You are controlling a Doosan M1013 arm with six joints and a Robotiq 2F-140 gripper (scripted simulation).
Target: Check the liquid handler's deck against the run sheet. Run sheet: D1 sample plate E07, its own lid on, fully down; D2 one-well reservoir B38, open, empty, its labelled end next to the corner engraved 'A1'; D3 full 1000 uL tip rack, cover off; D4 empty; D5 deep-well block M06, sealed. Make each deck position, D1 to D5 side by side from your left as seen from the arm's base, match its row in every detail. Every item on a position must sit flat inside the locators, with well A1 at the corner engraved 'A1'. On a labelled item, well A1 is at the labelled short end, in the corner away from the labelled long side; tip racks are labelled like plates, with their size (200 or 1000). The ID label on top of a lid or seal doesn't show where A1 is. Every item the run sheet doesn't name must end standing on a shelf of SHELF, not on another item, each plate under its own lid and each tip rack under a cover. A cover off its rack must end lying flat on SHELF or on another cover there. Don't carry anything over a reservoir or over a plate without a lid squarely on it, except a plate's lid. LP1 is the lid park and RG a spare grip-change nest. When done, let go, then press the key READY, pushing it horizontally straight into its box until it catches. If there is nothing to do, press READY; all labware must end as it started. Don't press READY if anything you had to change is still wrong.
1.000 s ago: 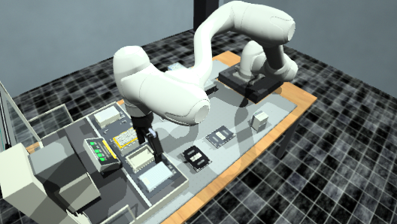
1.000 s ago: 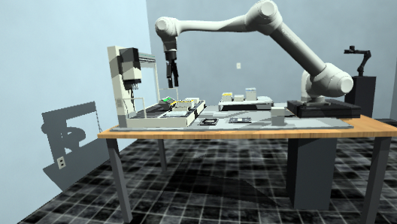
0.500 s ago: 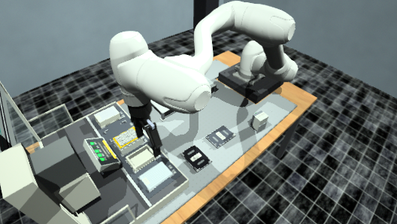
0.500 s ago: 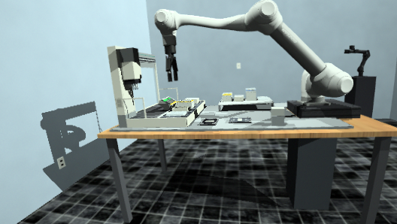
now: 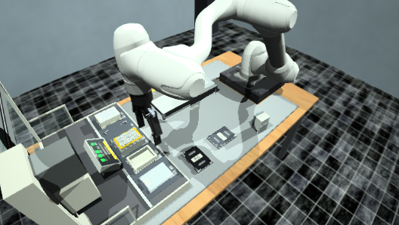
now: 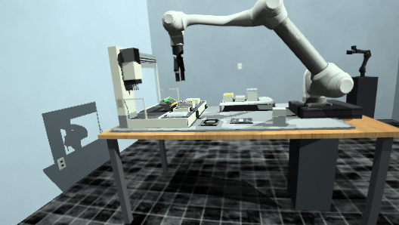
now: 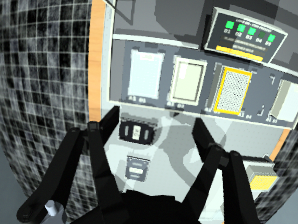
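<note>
Right now the yellow-rimmed tip rack is 20 mm ahead of my hand, 210 mm to the right of it and 210 mm below it. The rest, counted from my hand: one-well reservoir 30 mm ahead, 80 mm to the right, 250 mm below; then handler's head 310 mm ahead, 90 mm to the left, 80 mm above; then liquid handler's tower 400 mm ahead, 90 mm to the left, 30 mm below.
</note>
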